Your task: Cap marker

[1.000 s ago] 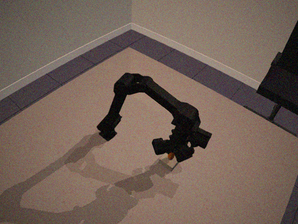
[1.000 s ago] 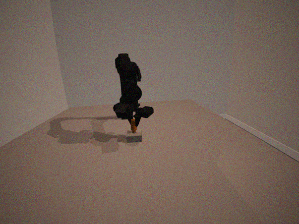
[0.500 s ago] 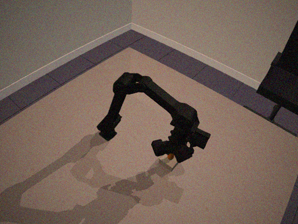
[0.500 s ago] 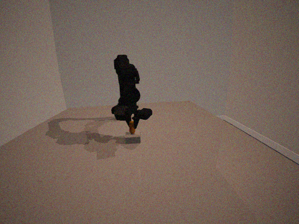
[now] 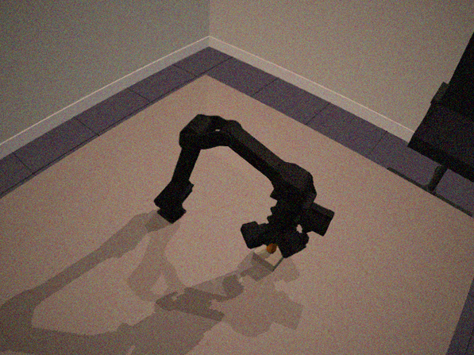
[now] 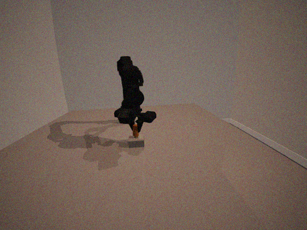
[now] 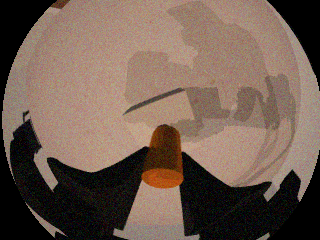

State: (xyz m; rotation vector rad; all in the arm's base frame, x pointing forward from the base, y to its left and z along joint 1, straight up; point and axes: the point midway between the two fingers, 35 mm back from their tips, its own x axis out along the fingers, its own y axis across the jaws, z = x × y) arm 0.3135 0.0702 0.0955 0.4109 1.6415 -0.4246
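The orange cap is 10 mm above my gripper tip. Round my gripper tip: holder block: 10 mm ahead, 40 mm below.
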